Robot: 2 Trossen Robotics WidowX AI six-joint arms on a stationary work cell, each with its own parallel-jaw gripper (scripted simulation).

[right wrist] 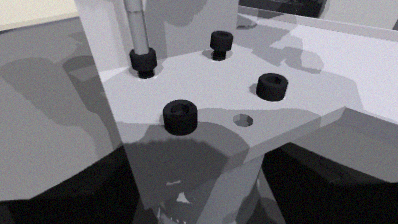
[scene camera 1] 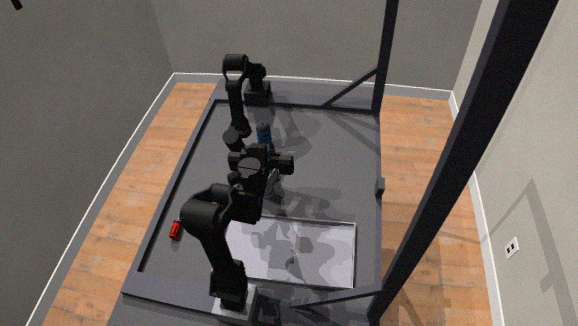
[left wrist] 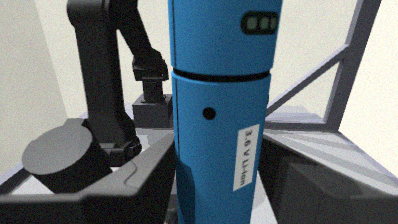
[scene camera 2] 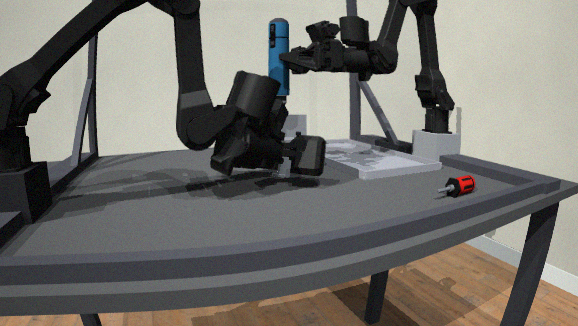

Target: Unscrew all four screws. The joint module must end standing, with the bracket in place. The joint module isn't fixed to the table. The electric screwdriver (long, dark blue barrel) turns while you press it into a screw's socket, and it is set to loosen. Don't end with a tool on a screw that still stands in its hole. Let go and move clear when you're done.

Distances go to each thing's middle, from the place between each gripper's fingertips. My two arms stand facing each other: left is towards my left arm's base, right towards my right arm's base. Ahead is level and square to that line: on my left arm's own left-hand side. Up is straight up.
The bracket (right wrist: 163, 165) lies 40 mm above my right hand (scene camera 2: 289, 158), 20 mm to the left of it and 20 mm behind it. From my right hand the other things lie so: shallow pale tray (scene camera 1: 298, 251): 250 mm to the left, 90 mm behind, 30 mm below.
Now: the bracket 150 mm below my left hand, 20 mm to the right of it and 20 mm ahead of it. The rest, counted from my left hand: shallow pale tray 220 mm below, 210 mm to the left, 60 mm behind.
